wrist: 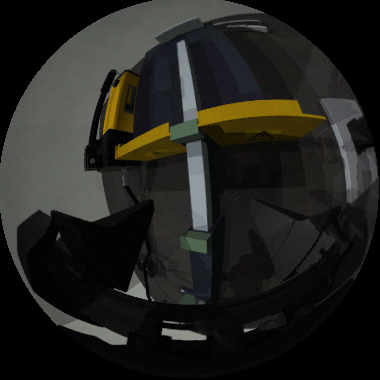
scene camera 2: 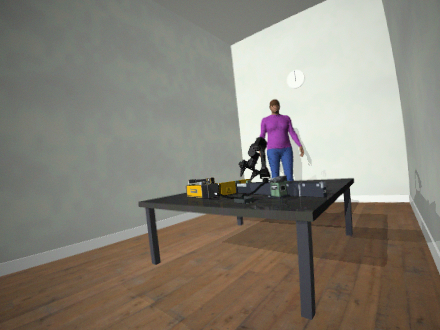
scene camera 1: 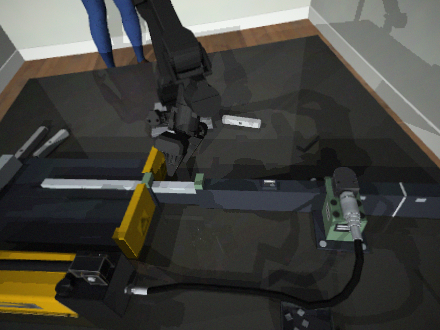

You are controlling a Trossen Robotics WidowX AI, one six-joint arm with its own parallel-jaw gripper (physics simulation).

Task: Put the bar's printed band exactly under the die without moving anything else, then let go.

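Observation:
The light grey bar lies lengthwise through the gap in the yellow guard. A green block sits over or against the bar at that gap. Another green block stands at the bar's near end in the wrist view. I cannot make out the printed band, nor tell which part is the die. My gripper is open and empty above the bar's short stretch between the green blocks, with the fingers spread to either side in the wrist view.
A dark rail runs right to a green device with a silver connector. A black cable joins it to the yellow and black unit at front left. A loose pale bar and a small black angled piece lie behind the rail.

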